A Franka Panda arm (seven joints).
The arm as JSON. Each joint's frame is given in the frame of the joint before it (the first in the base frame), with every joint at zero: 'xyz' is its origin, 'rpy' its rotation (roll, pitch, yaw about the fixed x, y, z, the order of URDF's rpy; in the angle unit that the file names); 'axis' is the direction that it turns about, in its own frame. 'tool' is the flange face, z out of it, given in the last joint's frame.
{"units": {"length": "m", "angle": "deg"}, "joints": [
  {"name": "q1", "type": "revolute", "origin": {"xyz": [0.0, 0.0, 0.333], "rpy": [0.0, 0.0, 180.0]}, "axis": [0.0, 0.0, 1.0]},
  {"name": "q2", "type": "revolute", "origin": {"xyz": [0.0, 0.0, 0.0], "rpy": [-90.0, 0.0, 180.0]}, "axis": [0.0, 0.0, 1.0]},
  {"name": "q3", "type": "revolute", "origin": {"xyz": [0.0, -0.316, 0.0], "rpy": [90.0, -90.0, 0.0]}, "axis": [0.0, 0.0, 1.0]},
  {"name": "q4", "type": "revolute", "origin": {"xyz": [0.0, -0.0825, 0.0], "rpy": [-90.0, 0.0, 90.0]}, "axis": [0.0, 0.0, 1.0]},
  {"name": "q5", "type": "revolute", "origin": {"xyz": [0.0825, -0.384, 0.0], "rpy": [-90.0, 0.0, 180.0]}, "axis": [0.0, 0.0, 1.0]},
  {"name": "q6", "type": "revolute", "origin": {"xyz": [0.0, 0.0, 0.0], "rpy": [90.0, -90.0, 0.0]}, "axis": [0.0, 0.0, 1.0]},
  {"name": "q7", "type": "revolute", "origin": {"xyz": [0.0, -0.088, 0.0], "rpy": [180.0, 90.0, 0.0]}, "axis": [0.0, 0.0, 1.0]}
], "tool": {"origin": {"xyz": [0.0, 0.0, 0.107], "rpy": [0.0, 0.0, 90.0]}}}
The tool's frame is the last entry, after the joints.
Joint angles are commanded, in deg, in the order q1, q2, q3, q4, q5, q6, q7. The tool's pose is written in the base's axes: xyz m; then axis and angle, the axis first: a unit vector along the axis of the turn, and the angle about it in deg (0 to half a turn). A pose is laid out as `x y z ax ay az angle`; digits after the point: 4 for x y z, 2 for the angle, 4 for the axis.
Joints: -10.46, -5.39, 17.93, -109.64, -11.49, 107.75, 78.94
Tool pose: 0.5373 0.0607 0.5387 0.8238 -0.5587 0.0960 172.93
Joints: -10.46, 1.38, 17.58, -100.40, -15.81, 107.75, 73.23
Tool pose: 0.5801 0.0502 0.5553 0.8502 -0.5117 0.1237 172.53
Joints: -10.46, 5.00, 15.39, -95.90, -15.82, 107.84, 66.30
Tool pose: 0.6025 0.0257 0.5576 0.8699 -0.4780 0.1215 172.76
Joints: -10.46, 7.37, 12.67, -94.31, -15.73, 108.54, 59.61
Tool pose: 0.6157 -0.0033 0.5471 0.8872 -0.4472 0.1135 171.96
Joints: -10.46, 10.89, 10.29, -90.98, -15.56, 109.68, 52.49
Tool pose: 0.6349 -0.0299 0.5391 0.9051 -0.4100 0.1127 171.80
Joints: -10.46, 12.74, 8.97, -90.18, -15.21, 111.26, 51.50
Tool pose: 0.6445 -0.0437 0.5278 0.9045 -0.4110 0.1135 172.18
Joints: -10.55, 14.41, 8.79, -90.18, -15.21, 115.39, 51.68
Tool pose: 0.6562 -0.0457 0.5162 0.9032 -0.4088 0.1313 173.60
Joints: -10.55, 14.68, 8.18, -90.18, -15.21, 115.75, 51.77
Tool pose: 0.6572 -0.0520 0.5135 0.9009 -0.4135 0.1318 173.49
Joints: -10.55, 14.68, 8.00, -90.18, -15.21, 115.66, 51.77
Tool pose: 0.6569 -0.0539 0.5133 0.9004 -0.4149 0.1312 173.38
